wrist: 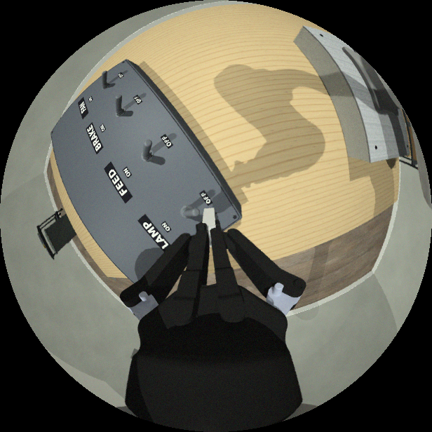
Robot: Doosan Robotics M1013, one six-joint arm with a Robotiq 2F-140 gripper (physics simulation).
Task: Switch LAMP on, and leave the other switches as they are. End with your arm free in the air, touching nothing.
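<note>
A dark grey switch panel [90, 165] lies at the left in the wrist view, with four levers. The LAMP lever [190, 212] is seen almost end-on between its OFF and ON labels; its lean is hard to tell. The FEED lever [147, 149], BRAKE lever [119, 105] and FAN lever [105, 79] stand farther up the panel, FEED and BRAKE leaning towards their OFF side. My gripper [209, 215] is shut and empty, its pale tips just right of the LAMP lever, over the panel's near right corner. Whether they touch the lever cannot be told.
A grey metal block with a dark handle-like part [367, 100] stands at the upper right of the wooden table [260, 40]. A small dark framed object [59, 234] shows beyond the table's left edge. The arm's shadow falls across the table between panel and block.
</note>
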